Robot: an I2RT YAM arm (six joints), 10 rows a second.
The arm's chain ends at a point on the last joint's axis. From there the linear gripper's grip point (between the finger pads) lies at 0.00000 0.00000 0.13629 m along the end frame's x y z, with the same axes.
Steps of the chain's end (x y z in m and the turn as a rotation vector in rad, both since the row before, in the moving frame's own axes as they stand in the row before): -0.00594, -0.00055, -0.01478, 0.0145, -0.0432, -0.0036; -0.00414, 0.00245, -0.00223, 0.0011, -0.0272, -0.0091; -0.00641, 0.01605, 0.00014, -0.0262, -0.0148, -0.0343; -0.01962, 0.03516, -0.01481, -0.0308, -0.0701, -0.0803; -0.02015, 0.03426, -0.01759, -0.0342, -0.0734, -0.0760; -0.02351, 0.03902, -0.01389, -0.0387, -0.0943, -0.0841; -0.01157, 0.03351, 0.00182, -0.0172, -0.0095, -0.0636; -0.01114, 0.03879, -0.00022, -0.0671, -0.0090, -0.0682; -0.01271, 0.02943, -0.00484, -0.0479, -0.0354, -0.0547
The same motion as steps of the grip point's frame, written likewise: -0.01183, -0.00251, -0.01492, 0.0145, -0.0432, -0.0036; -0.00785, 0.00232, -0.00228, 0.0011, -0.0272, -0.0091; -0.00837, 0.01965, 0.00008, -0.0262, -0.0148, -0.0343; -0.02899, 0.03973, -0.01521, -0.0308, -0.0701, -0.0803; -0.02996, 0.03929, -0.01804, -0.0342, -0.0734, -0.0760; -0.03610, 0.04482, -0.01460, -0.0387, -0.0943, -0.0841; -0.01279, 0.03589, 0.00179, -0.0172, -0.0095, -0.0636; -0.01205, 0.04796, -0.00053, -0.0671, -0.0090, -0.0682; -0.01735, 0.03608, -0.00508, -0.0479, -0.0354, -0.0547
